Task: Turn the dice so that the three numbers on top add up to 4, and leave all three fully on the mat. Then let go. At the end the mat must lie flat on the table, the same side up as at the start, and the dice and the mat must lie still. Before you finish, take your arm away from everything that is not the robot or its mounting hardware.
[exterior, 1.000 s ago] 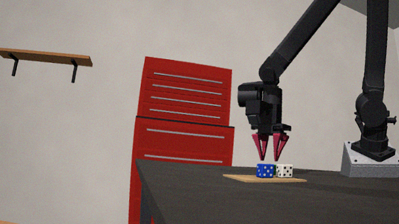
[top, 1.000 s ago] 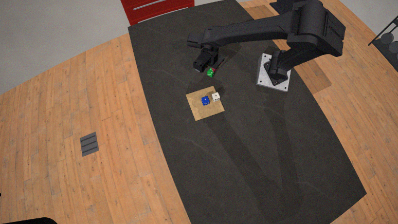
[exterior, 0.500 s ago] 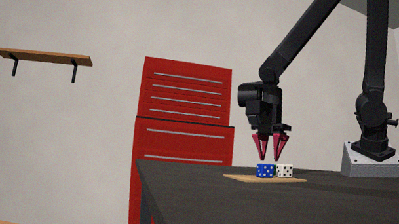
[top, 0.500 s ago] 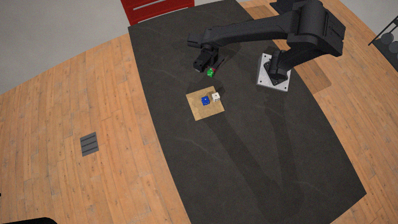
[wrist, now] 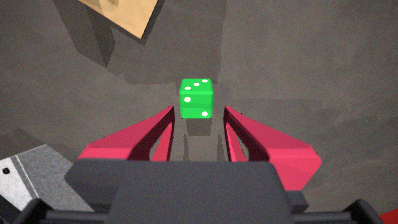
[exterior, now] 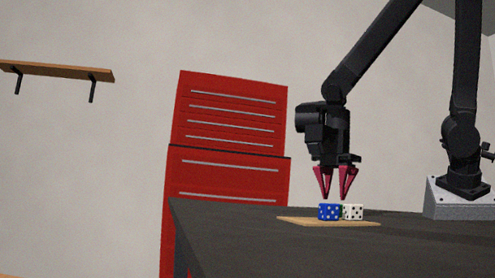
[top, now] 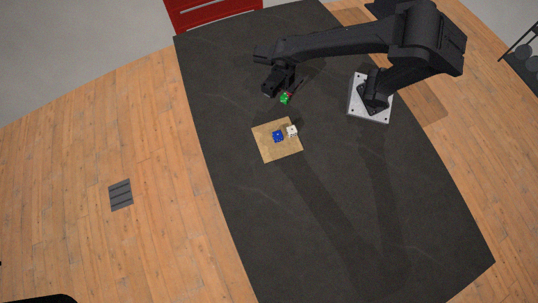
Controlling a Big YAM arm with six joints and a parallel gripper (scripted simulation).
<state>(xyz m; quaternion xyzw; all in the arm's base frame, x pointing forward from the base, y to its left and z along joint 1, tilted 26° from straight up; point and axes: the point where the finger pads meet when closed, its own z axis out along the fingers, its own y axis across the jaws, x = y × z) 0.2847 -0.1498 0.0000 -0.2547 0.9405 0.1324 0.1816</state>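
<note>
Right now my hand is 3 cm above the green die. Round my hand: blue die 14 cm to the left, 8 cm ahead, 3 cm below; then white die 14 cm to the left, 3 cm below, 3 cm ahead; then tan mat 14 cm to the left, 9 cm ahead, 5 cm below.
</note>
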